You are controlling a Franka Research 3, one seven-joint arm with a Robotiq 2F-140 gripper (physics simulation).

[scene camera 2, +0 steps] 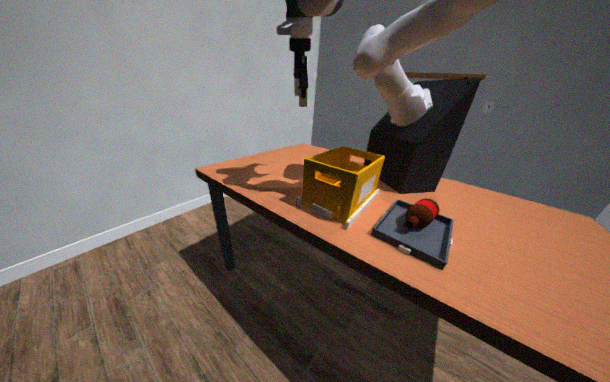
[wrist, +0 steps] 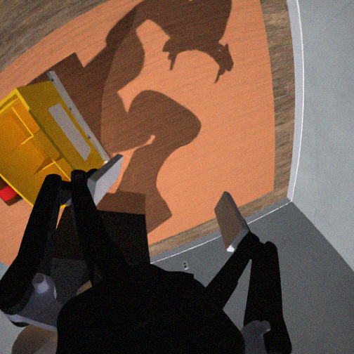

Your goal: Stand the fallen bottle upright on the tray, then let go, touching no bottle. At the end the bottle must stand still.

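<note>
A brown bottle with a red part (scene camera 2: pixel 423 213) lies on its side on the dark grey tray (scene camera 2: pixel 400 239), its neck towards the tray's front left. A small red part at the left edge of the wrist view (wrist: pixel 8 194), beyond the crate, looks like the bottle; the rest is hidden there. My gripper (scene camera 2: pixel 303 102) (wrist: pixel 171 184) is open and empty. It hangs high above the table, to the left of the crate and far from the bottle and the tray in the scene view.
A yellow crate (scene camera 2: pixel 329 188) (wrist: pixel 60 135) with inner dividers stands on the wooden table (scene camera 2: pixel 510 240) (wrist: pixel 230 120), left of the tray, with light strips along its base. The robot's black pedestal (scene camera 2: pixel 410 155) stands behind the table. Arm shadows fall on the table.
</note>
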